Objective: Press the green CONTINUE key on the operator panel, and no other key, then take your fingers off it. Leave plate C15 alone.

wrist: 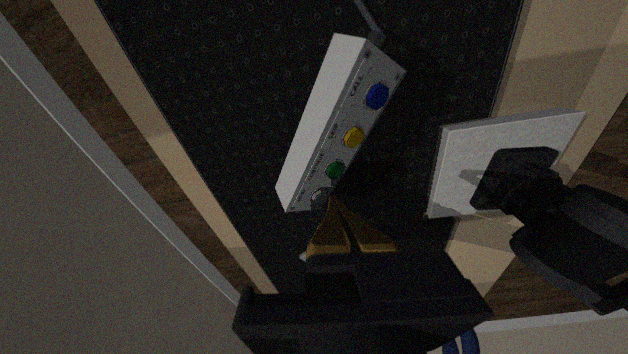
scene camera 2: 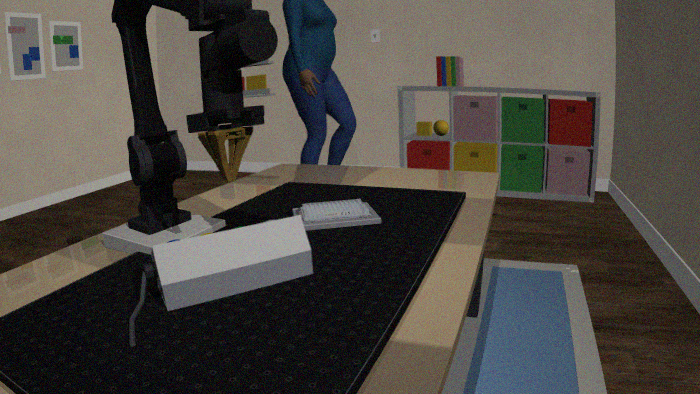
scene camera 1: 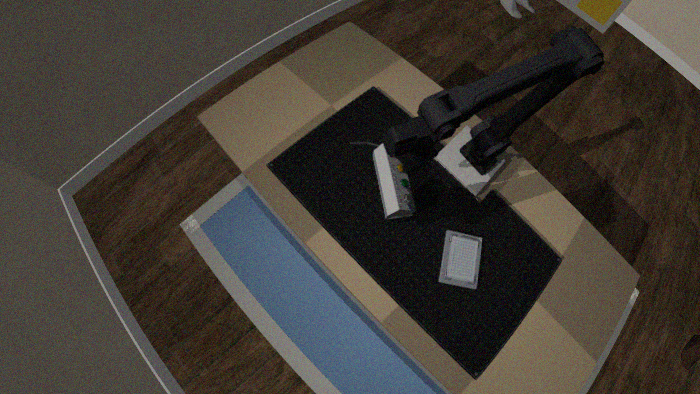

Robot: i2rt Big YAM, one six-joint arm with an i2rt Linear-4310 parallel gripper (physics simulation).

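Frame: origin at the arm's base, x back, y right, z up, level; millimetres.
Where they show: gripper, fingertip midpoint: (wrist: pixel 332 201) (scene camera 2: pixel 230 181) (scene camera 1: pixel 405 169); arm's base, origin of the base link: (wrist: pixel 505 178) (scene camera 2: pixel 160 223) (scene camera 1: pixel 477 156).
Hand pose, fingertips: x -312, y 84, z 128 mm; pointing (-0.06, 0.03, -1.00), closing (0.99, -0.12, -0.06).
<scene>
Each offset is from my fingertips to the top centre of the thing. "spot": to the spot under its first point.
The operator panel @[dx +0, dy +21, dz -59 mm] (scene camera 1: pixel 386 182) (scene camera 2: pixel 232 262) (wrist: pixel 314 120) is a white wedge-shaped box on the black mat. Its green CONTINUE key @[dx +7, dy -11, dz -68 mm] (scene camera 1: pixel 405 183) (wrist: pixel 334 170) lies between the yellow key @[dx +31, dy +32, dz -68 mm] (scene camera 1: pixel 400 168) (wrist: pixel 354 137) and a grey-white key @[dx -17, dy -55, dz -68 mm] (wrist: pixel 320 198) at the panel's end; the blue CALL key @[dx +56, dy +76, dz -68 mm] (wrist: pixel 377 96) is at the other end. My gripper (scene camera 2: pixel 230 179) (wrist: pixel 332 201) is shut and empty, its yellow tips together, above the mat and higher than the panel. In the wrist view the tips overlap the edge of the grey-white key. Plate C15 @[dx +10, dy -297, dz -117 mm] (scene camera 1: pixel 460 259) (scene camera 2: pixel 337 212) lies apart from the panel.
The arm's white base plate (scene camera 1: pixel 462 161) (scene camera 2: pixel 120 241) (wrist: pixel 452 150) is near the keyed side of the panel. A grey cable @[spot: dx +23, dy +190, dz -137 mm] (scene camera 1: pixel 364 143) (scene camera 2: pixel 133 320) (wrist: pixel 367 19) runs from the panel's blue-key end. A person (scene camera 2: pixel 315 75) stands behind the table, near a shelf unit (scene camera 2: pixel 500 91).
</scene>
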